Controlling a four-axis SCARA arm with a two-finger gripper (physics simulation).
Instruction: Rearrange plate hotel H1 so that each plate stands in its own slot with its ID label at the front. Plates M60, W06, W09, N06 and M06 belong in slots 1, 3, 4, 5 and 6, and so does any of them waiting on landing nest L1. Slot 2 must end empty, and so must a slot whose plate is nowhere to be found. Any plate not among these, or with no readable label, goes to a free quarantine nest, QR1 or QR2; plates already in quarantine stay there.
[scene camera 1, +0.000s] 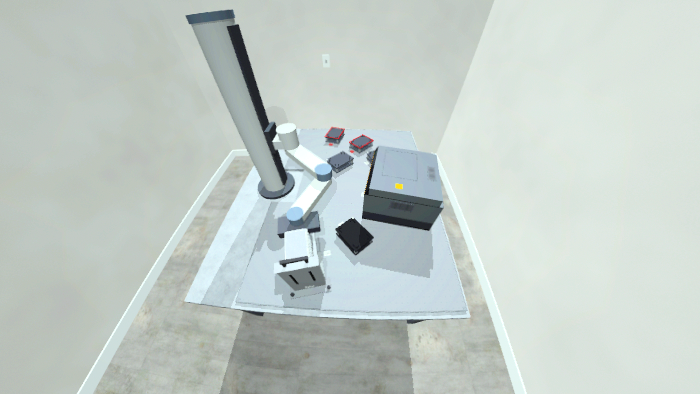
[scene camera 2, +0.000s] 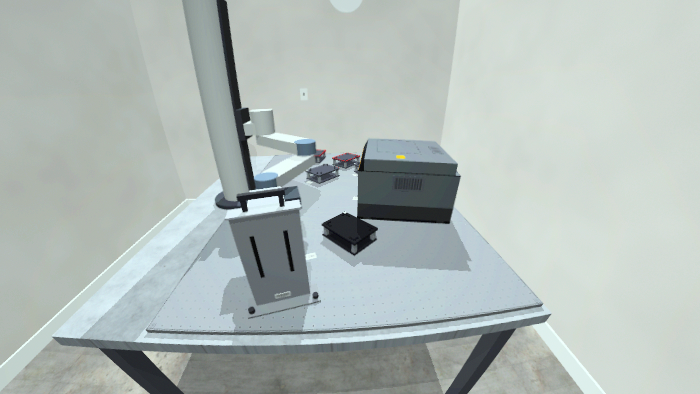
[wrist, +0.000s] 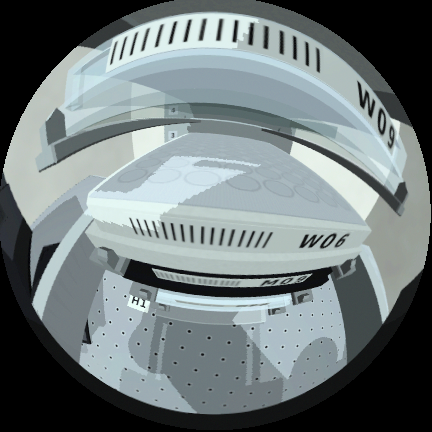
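Seen in the pictures: arm's base, origin of its link: (scene camera 1: 276, 185).
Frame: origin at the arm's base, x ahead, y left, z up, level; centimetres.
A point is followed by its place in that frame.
Plate hotel H1 (scene camera 1: 302, 276) {x 34.6, y -63.8, z 19.1 cm} (scene camera 2: 272, 260) {x 34.0, y -63.9, z 15.7 cm} stands upright at the near left. My gripper (wrist: 227, 281) is shut on black plate M09 (wrist: 322, 283), whose label faces the wrist camera; the fingers are at its sides and M09 sits slightly above its ledges, inside the hotel. White plate W06 (wrist: 280, 250) is directly above it, label facing the camera. Clear plate W09 (wrist: 342, 85) is higher, with a front label. A clear plate (wrist: 180, 302) {x 32.8, y -48.1, z 11.9 cm} is below M09; its label is mostly hidden. In the scene views the fingers and plates are hidden by the hotel.
Two red-rimmed nests (scene camera 1: 335, 133) {x 35.6, y 56.0, z 6.3 cm} (scene camera 1: 361, 142) {x 57.5, y 43.1, z 6.3 cm} (scene camera 2: 346, 159) {x 57.0, y 38.0, z 6.7 cm} stand at the back, with a dark grey nest (scene camera 1: 340, 161) {x 42.5, y 18.6, z 6.3 cm} (scene camera 2: 322, 173) {x 42.1, y 14.5, z 6.3 cm} in front. A black nest (scene camera 1: 354, 235) {x 53.5, y -38.9, z 6.3 cm} (scene camera 2: 350, 229) {x 53.6, y -39.7, z 6.3 cm} stands right of the hotel. A large grey instrument (scene camera 1: 402, 190) {x 74.9, y -26.3, z 26.7 cm} (scene camera 2: 407, 192) {x 76.2, y -28.8, z 14.4 cm} stands at the right.
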